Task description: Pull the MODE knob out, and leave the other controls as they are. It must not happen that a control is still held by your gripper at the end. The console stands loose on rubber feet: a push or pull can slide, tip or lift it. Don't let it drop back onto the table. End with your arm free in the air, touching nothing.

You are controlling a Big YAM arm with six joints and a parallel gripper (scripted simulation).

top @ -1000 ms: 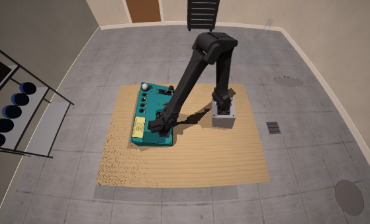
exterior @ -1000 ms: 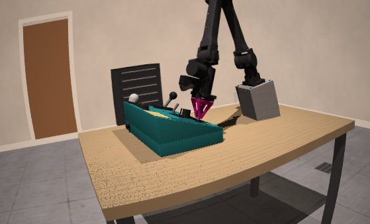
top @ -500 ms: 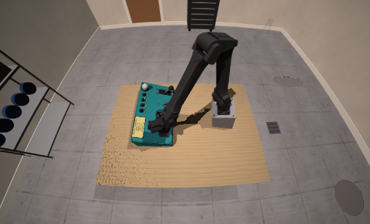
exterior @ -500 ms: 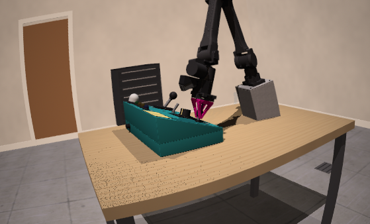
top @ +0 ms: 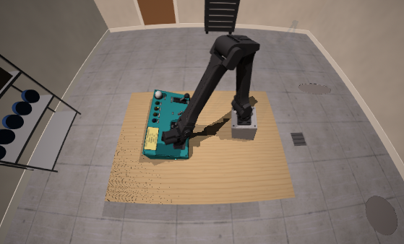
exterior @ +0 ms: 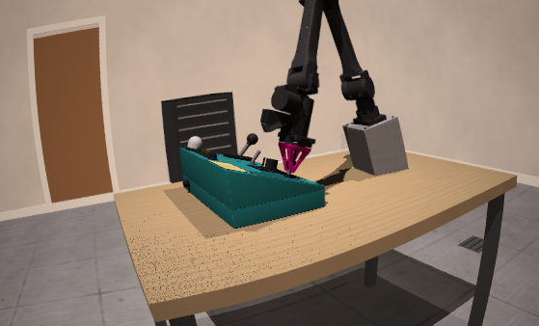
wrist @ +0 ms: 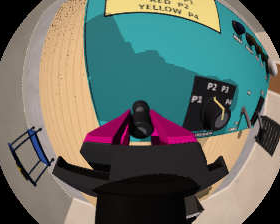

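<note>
My gripper is now right at the small black knob. Round my hand: black rotary selector: 11 cm to the right, 3 cm ahead; teal console: 17 cm to the right, 5 cm ahead, 2 cm below; black ball lever: 36 cm to the right, 2 cm ahead, 1 cm above.
</note>
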